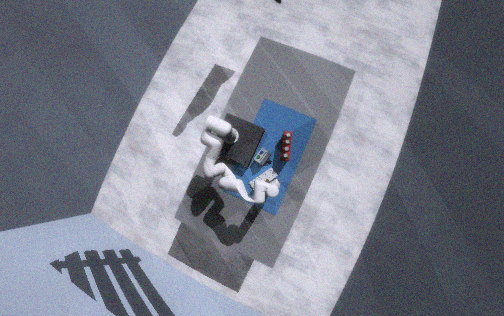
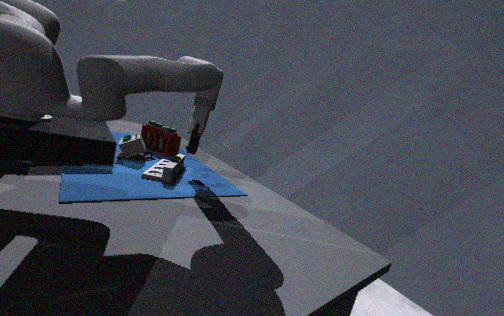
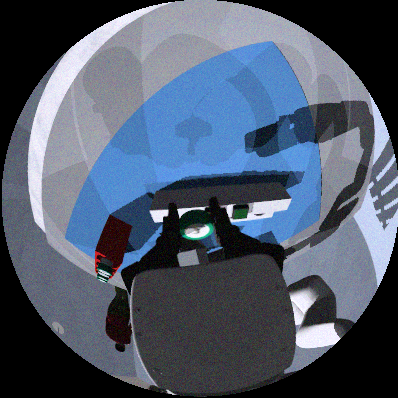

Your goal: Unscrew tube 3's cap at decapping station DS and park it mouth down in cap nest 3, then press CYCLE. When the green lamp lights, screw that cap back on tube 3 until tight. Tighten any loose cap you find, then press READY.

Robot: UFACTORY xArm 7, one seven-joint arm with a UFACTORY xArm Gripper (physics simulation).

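Places are measured from the arm's base along level axes (x ahead, y left, z up), in centimetres.
Pixels of known places: gripper, fingertip midpoint: [image 2: 191, 151] [image 3: 193, 209]; arm's base, origin of the base link: [image 1: 230, 136] [image 2: 21, 115].
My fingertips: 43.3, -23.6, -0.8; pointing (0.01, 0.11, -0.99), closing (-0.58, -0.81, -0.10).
Ahead of a thing's pixels: the offset from my fingertips to its middle, as dx, dy, dz. "spot": to the spot under its first point. Level surfaces: height alone.
My gripper [image 2: 191, 149] [image 3: 193, 209] is shut on a green-rimmed cap @[-0.7, +0.3, +1.5] [image 3: 196, 230] with a white top, beside and a little above the white nest block @[-8.1, +0.6, -5.1] [image 1: 263, 177] [image 2: 159, 171] [image 3: 162, 215]. Whether a tube hangs under the cap is hidden. The block's dark green square @[spot: -6.7, -2.8, -2.4] [image 3: 240, 212] shows right of the fingers; its amber square and most of its round nests are hidden. The control box @[-14.8, +17.1, -3.6] [image 1: 262, 157] [image 2: 132, 146], with green and blue buttons, stands nearby. The red rack @[+0.0, +30.6, -2.6] [image 1: 286, 146] [image 2: 161, 140] [image 3: 114, 240] holds green-capped tubes.
A blue mat @[dz -7.8] [image 1: 285, 112] [image 2: 100, 192] [image 3: 220, 90] lies on the grey table @[dz -8.1] [image 1: 320, 80] [image 2: 300, 250]. A large dark box [image 1: 242, 140] [image 2: 75, 145] stands by the arm's base. A person in red [image 3: 118, 322] is beyond the table.
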